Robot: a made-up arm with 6 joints.
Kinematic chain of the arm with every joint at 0, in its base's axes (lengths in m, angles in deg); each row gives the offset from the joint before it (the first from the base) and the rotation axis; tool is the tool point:
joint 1: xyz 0 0 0.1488 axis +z
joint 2: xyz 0 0 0 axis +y
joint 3: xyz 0 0 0.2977 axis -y
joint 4: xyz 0 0 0 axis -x
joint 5: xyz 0.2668 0 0 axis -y
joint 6: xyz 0 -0.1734 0 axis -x
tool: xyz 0 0 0
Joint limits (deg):
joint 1: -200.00..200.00
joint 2: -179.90..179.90
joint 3: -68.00..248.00
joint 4: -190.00..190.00
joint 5: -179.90..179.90
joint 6: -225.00..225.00
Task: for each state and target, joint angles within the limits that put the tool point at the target. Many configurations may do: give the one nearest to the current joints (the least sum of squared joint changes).
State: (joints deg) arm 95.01 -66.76 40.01 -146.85 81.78 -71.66
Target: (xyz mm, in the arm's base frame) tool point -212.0 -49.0 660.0
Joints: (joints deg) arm 62.23 -35.97 58.59 -161.82 81.78 -71.66
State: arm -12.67 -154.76 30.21 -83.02 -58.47 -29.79
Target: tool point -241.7 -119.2 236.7
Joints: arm 15.62 -137.59 -3.91 -73.34 -58.47 -29.79
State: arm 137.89 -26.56 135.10 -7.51 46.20 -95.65
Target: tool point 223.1 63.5 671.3
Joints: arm 148.59 -2.01 127.92 -10.55 46.20 -95.65
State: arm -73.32 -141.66 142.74 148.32 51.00 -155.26
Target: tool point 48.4 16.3 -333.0
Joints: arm -72.87 -140.58 134.27 107.12 51.00 -155.26
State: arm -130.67 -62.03 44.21 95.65 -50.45 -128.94
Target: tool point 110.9 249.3 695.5
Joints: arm -115.79 -33.94 42.63 87.16 -50.45 -128.94
